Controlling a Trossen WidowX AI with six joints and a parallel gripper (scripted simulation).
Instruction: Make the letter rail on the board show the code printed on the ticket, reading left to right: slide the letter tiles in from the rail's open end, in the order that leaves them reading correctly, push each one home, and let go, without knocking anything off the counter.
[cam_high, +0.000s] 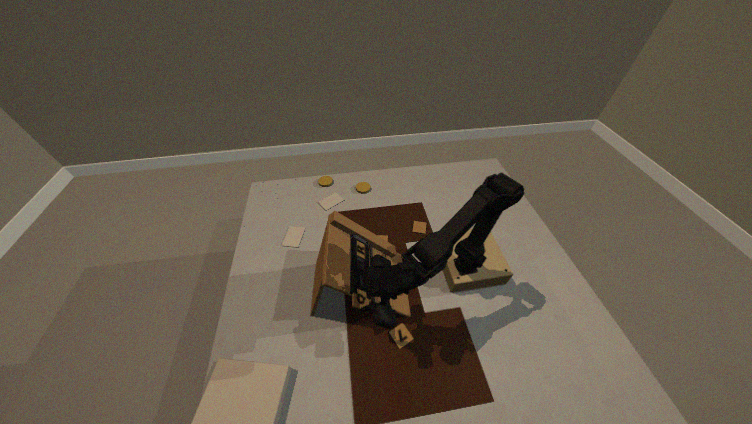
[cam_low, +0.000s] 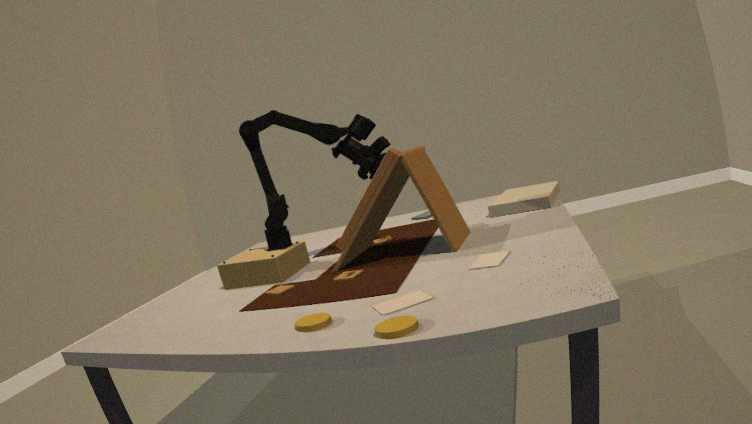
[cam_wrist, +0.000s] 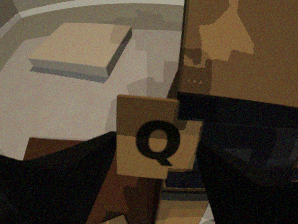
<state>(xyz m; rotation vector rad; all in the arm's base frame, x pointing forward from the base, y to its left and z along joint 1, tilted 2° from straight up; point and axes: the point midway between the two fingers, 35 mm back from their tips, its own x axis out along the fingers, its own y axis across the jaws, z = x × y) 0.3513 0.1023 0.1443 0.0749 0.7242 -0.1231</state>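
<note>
The white ticket lies 90 mm to the right of my gripper tip, 70 mm below it and 70 mm behind it. Also, from my gripper tip: flat beige box 370 mm ahead, 200 mm to the left, 160 mm below; then brown mat 180 mm below, 180 mm behind, 120 mm to the right.
</note>
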